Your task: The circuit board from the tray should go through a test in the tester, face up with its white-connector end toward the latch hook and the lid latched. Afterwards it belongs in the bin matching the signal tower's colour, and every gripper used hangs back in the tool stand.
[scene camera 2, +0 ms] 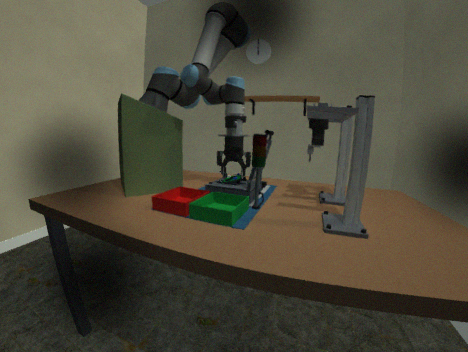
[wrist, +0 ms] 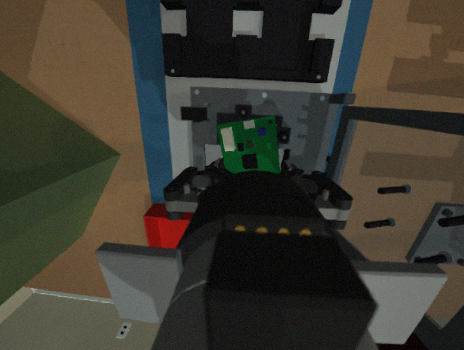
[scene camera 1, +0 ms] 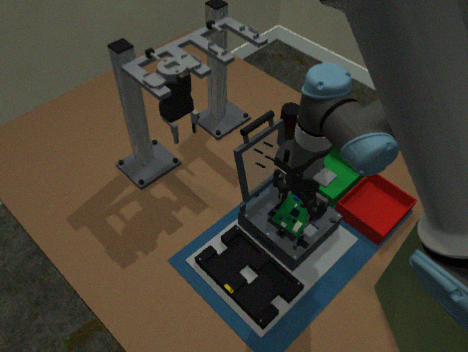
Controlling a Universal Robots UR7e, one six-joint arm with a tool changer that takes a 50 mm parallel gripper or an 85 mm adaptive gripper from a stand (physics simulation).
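Places are measured from the arm's base along level axes (x right, y back, z down), in centimetres.
Where they show: hand, tool point: (scene camera 2: pixel 234 131); arm's base, link origin: (scene camera 2: pixel 150 112).
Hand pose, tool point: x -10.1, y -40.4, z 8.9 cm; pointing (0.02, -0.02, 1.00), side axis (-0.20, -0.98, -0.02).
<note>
Each offset is from my tool point to the top centre of the thing. "spot": to the spot under its first point.
The circuit board @(dx +0.3, dy -0.2, dz +17.4 cm) (scene camera 1: pixel 291 215) (scene camera 2: pixel 232 178) (wrist: pixel 255 142) is face up over the nest of the tester (scene camera 1: pixel 267 234) (scene camera 2: pixel 210 186) (wrist: pixel 300 95), visibly skewed to it. Its white connector points to the side opposite the hinged lid (scene camera 1: pixel 240 172) (wrist: pixel 345 145), which stands upright. My adaptive gripper (scene camera 1: pixel 299 204) (scene camera 2: pixel 234 173) (wrist: pixel 252 167) points down with its fingers at either side of the board; they look open, though the arm hides the tips in the wrist view. The signal tower @(spot: dx +6.4, dy -13.0, dz +1.2 cm) (scene camera 1: pixel 290 116) (scene camera 2: pixel 259 150) shows red and green sections; which is lit is unclear.
The black tray @(spot: dx -19.5, dy -0.4, dz +24.8 cm) (scene camera 1: pixel 225 265) (wrist: pixel 280 57) beside the tester holds no board. The red bin (scene camera 1: pixel 375 205) (scene camera 2: pixel 175 201) (wrist: pixel 162 227) and green bin (scene camera 1: pixel 345 177) (scene camera 2: pixel 220 210) adjoin. The parallel gripper (scene camera 1: pixel 176 102) (scene camera 2: pixel 318 132) hangs in the tool stand (scene camera 1: pixel 132 110) (scene camera 2: pixel 357 165). A green panel (scene camera 2: pixel 150 150) (wrist: pixel 45 150) stands nearby.
</note>
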